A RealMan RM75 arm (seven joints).
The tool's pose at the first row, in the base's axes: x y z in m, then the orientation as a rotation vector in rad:
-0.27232, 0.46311, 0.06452, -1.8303, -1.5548, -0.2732
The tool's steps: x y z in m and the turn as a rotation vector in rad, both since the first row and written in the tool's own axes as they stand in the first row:
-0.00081, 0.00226, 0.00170, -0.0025, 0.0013, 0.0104
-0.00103, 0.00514, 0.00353, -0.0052, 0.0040, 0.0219
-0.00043, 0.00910, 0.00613, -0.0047, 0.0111, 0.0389
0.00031, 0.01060, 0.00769, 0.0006, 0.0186, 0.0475
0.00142, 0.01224, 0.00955, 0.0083, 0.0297, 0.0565
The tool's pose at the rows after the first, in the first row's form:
-0.27090, 0.46349, 0.06197, -1.8393, -1.5443, -0.2716
-0.26879, 0.46440, 0.05944, -1.8486, -1.5318, -0.2708
-0.26569, 0.46640, 0.05641, -1.8575, -1.5105, -0.2687
-0.26455, 0.46792, 0.05514, -1.8565, -1.4965, -0.2669
-0.26326, 0.46991, 0.05381, -1.8524, -1.4794, -0.2660

